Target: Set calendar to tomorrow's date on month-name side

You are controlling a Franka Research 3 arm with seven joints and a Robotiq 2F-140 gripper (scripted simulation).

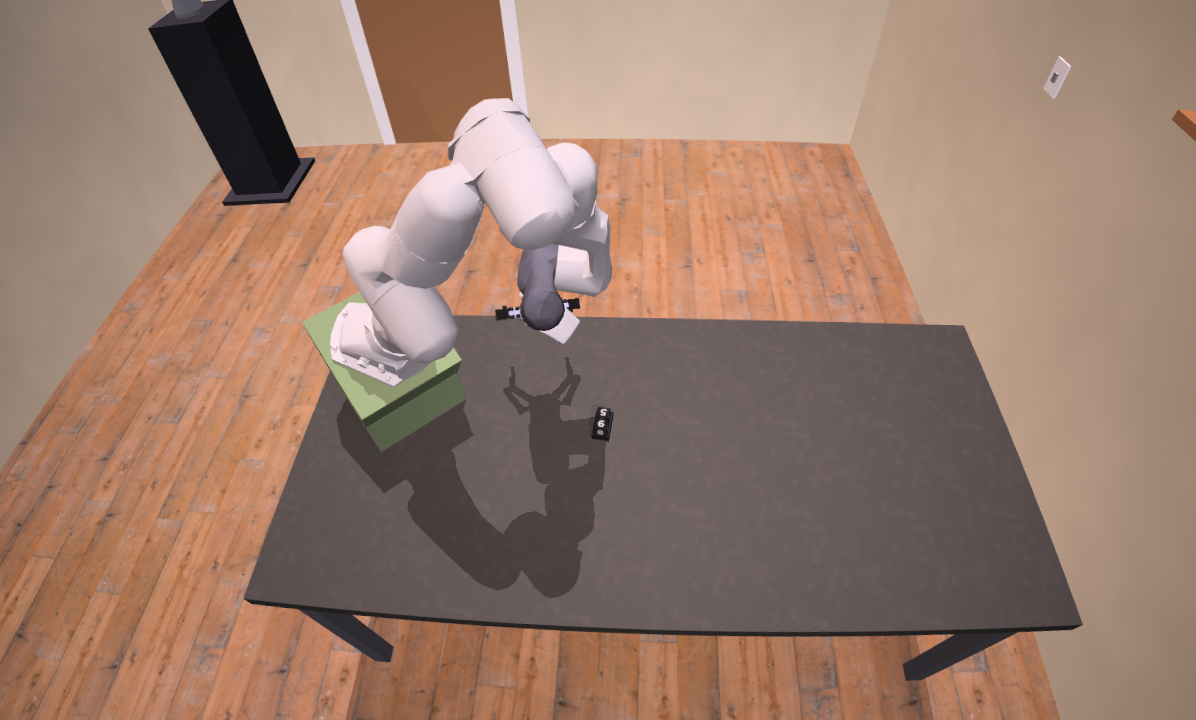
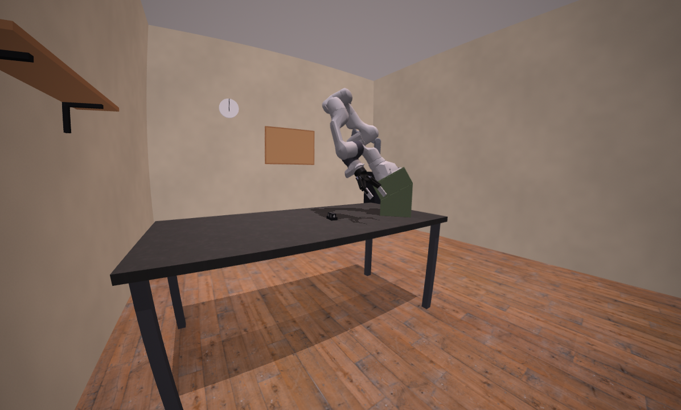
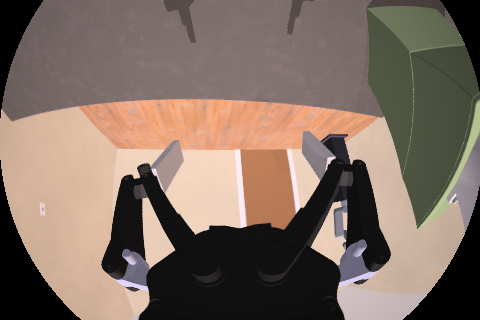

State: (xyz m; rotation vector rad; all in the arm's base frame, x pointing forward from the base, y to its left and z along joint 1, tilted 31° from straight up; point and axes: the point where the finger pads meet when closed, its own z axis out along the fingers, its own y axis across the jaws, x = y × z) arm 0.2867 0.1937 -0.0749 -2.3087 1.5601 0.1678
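Right now the dark date cube is 17 cm ahead of my hand, 25 cm to the right of it and 14 cm below it. Also, from my hand: black tray (17 cm ahead, 24 cm to the right, 16 cm below).
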